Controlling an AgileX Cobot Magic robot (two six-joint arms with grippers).
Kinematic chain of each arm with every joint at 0, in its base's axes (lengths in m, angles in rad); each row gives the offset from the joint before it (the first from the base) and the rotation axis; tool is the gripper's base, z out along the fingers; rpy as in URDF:
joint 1: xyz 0 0 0.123 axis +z
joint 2: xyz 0 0 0 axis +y
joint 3: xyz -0.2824 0 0.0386 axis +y
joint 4: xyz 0.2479 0 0.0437 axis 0.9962 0 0.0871
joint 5: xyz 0 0 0 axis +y
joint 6: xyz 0.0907 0 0.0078 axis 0.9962 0 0.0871
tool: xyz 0 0 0 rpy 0 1.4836 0
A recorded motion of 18 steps. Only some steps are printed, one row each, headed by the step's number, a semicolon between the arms.
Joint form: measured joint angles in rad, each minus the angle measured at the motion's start. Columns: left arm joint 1, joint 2, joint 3, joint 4, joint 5, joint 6; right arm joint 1, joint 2, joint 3, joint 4, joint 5, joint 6.
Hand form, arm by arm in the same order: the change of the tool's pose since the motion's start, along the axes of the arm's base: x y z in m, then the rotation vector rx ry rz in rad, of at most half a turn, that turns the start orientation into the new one. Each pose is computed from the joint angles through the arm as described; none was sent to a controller.
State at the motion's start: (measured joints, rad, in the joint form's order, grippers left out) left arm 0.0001 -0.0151 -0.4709 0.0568 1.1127 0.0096; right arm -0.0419 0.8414 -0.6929 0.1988 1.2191 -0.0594
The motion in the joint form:
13: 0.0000 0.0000 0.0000 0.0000 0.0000 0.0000; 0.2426 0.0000 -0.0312 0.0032 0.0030 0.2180
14: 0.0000 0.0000 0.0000 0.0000 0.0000 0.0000; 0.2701 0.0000 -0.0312 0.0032 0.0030 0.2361
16: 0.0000 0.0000 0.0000 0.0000 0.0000 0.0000; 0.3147 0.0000 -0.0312 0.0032 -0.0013 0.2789
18: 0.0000 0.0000 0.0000 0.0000 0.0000 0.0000; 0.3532 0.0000 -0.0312 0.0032 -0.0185 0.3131
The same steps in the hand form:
13: 0.0000 0.0000 0.0000 0.0000 0.0000 0.0000; -0.0044 0.0289 0.0087 0.0674 0.0180 0.0391
14: 0.0000 0.0000 0.0000 0.0000 0.0000 0.0000; -0.0055 0.0320 0.0087 0.0722 0.0228 0.0496
16: 0.0000 0.0000 0.0000 0.0000 0.0000 0.0000; -0.0072 0.0371 0.0088 0.0845 0.0297 0.0534
18: 0.0000 0.0000 0.0000 0.0000 0.0000 0.0000; -0.0078 0.0417 0.0093 0.0978 0.0227 0.0573

